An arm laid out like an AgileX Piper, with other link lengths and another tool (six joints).
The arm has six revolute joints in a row. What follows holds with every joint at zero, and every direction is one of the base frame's.
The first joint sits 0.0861 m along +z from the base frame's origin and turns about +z.
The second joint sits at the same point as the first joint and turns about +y.
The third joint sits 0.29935 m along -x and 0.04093 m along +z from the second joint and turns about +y.
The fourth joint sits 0.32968 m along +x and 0.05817 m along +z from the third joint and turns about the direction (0.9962, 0, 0.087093).
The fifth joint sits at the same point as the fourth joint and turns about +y.
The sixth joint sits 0.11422 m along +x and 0.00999 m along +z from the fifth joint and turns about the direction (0.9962, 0, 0.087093).
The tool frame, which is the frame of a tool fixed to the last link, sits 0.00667 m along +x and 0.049 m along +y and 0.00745 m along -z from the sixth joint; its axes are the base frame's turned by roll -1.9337, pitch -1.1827 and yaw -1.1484 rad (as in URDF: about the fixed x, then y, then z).
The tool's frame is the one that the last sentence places.
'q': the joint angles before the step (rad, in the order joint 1, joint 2, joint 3, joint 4, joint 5, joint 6). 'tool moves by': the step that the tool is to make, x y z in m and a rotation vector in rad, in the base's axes. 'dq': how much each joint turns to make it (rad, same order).
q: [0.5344 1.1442 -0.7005 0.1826 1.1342 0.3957]
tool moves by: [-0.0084 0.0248 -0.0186 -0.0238 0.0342 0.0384]
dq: [0.1008 0.0720 0.0000 -0.0024 -0.0403 0.0574]
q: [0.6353 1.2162 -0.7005 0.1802 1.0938 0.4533]
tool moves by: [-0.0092 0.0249 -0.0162 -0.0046 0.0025 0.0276]
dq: [0.0964 0.0623 0.0001 0.0000 -0.0678 0.0587]
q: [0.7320 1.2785 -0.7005 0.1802 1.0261 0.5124]
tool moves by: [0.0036 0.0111 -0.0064 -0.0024 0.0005 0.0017]
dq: [0.0220 0.0471 -0.0205 0.0000 -0.0275 0.0162]
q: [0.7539 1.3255 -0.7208 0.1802 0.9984 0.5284]
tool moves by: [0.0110 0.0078 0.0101 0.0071 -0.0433 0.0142]
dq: [0.0016 0.0194 -0.0516 -0.0275 -0.0042 0.0000]
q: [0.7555 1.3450 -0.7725 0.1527 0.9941 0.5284]
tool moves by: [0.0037 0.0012 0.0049 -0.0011 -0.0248 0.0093]
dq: [0.0001 -0.0002 -0.0171 -0.0200 0.0001 0.0000]
